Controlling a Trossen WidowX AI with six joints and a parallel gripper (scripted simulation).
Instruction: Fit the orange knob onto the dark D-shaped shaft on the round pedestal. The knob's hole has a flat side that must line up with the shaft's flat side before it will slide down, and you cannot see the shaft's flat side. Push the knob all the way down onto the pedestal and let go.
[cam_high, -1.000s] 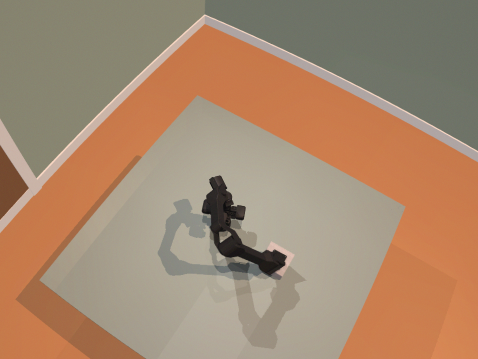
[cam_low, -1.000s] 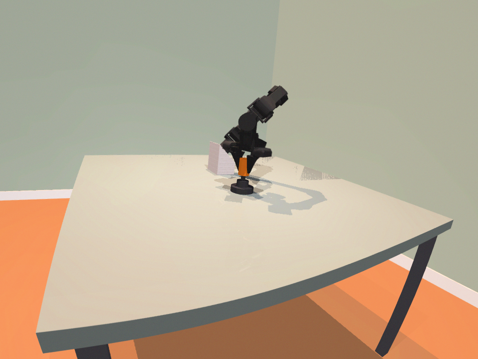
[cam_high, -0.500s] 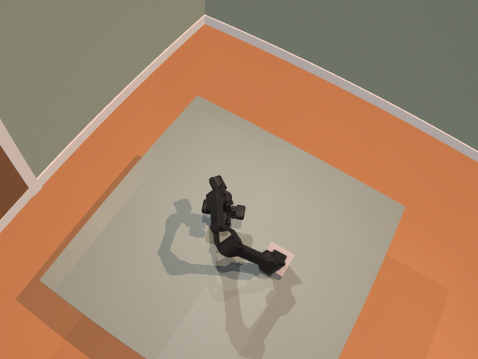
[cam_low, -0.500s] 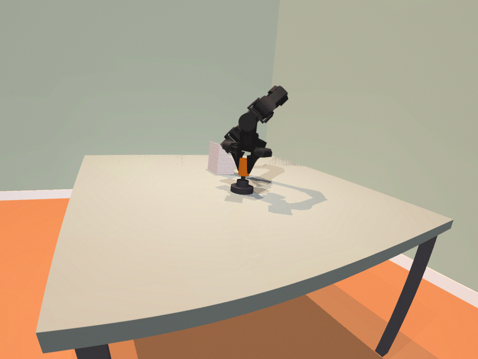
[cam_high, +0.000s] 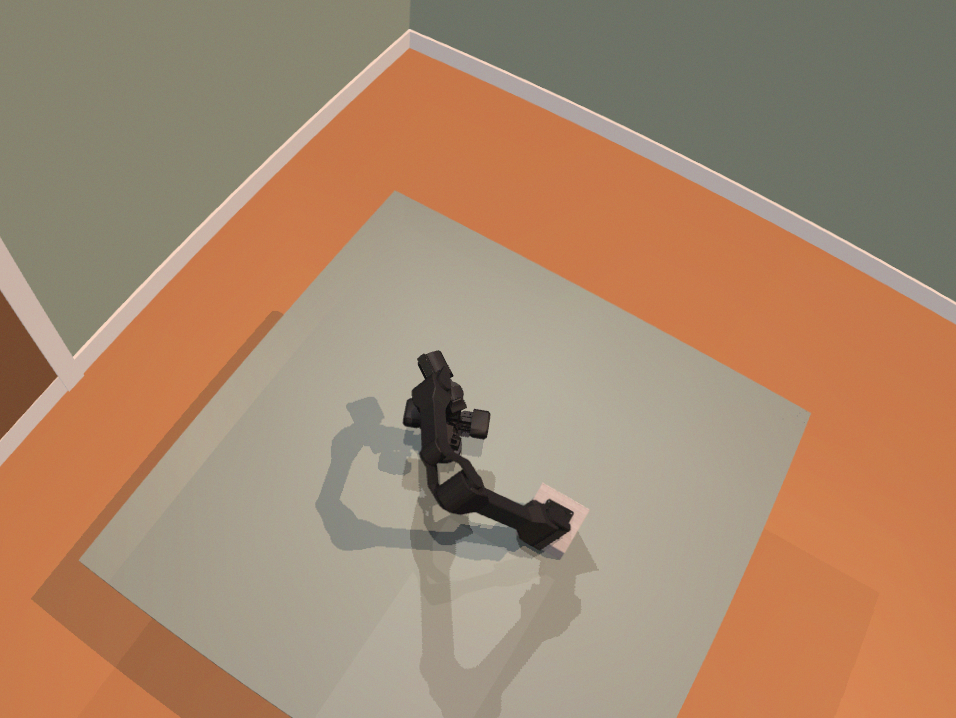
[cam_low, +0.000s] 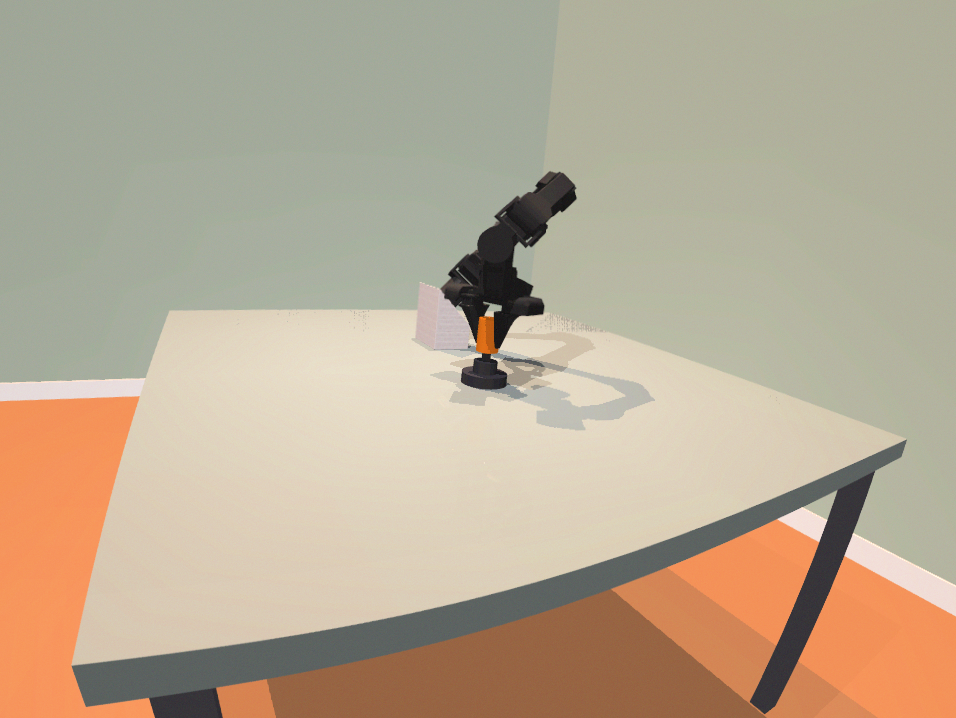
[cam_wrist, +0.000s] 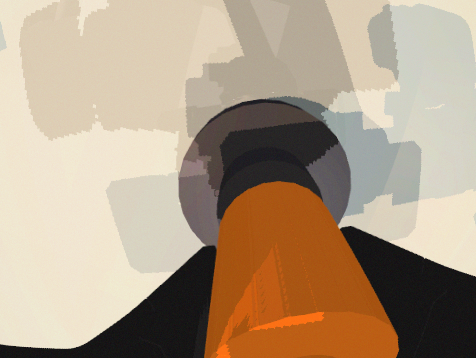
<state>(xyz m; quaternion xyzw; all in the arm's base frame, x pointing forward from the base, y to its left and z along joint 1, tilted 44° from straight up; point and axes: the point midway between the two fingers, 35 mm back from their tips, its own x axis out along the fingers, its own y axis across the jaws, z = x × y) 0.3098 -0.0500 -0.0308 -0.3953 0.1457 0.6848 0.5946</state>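
Now: gripper tip 20 mm below the orange knob. The rest, counted from my gripper tip: dark pedestal 40 mm below.
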